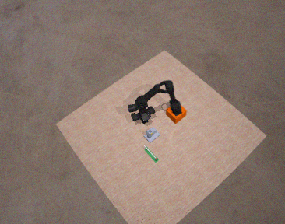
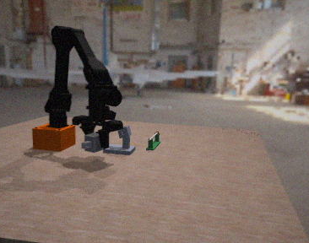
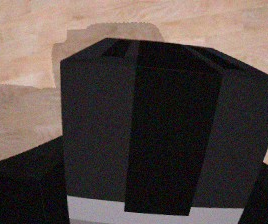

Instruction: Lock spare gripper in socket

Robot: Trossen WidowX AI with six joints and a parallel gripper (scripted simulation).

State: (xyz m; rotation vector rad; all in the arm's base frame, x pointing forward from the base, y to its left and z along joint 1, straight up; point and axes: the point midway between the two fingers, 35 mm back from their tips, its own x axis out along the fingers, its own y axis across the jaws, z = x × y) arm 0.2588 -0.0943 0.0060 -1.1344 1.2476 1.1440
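The spare gripper is 2 cm to the right of my gripper tip and 2 cm above it. From my gripper tip the other things lie so: green cradle 29 cm to the left, 9 cm ahead, 3 cm below; then mount 15 cm to the left, 1 cm ahead.
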